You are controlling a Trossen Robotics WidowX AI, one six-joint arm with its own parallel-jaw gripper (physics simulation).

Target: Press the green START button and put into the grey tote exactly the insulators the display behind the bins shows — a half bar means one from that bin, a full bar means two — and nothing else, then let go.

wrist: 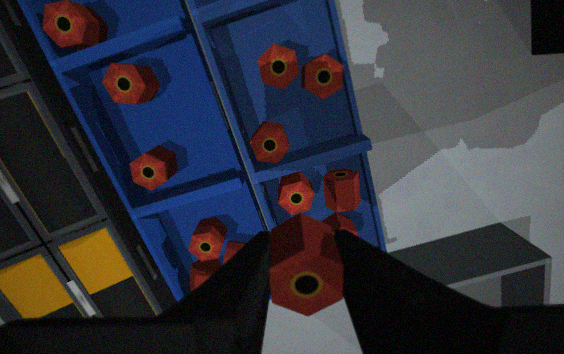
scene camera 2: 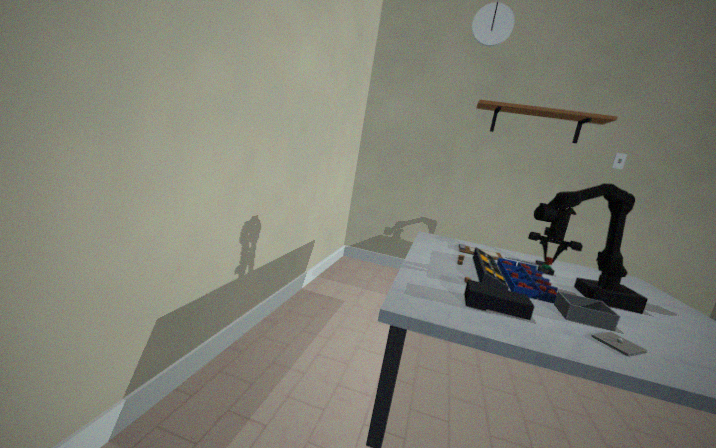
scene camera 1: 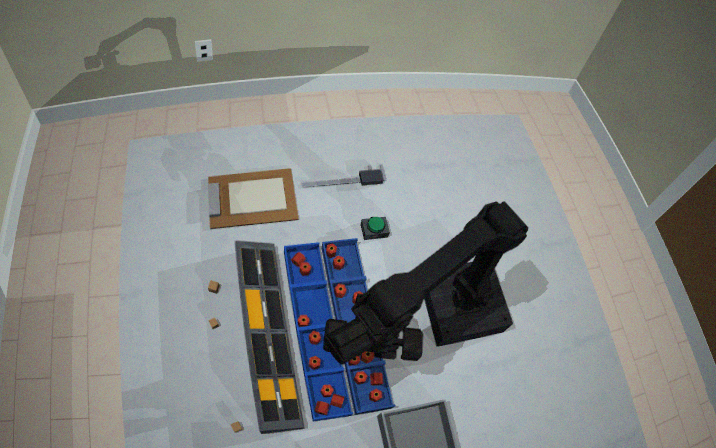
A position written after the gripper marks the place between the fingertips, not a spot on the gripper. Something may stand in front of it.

In view: the gripper [scene camera 1: 366, 353], a display panel [scene camera 1: 277, 426], a grey tote [scene camera 1: 433, 417], a grey tool [scene camera 1: 367, 177], a wooden board with cream pad [scene camera 1: 261, 197] and a dark box [scene camera 2: 478, 295].
The gripper is seen too in the wrist view [wrist: 302, 241] and in scene camera 2 [scene camera 2: 548, 261]. The display panel shows as well in the wrist view [wrist: 37, 74].
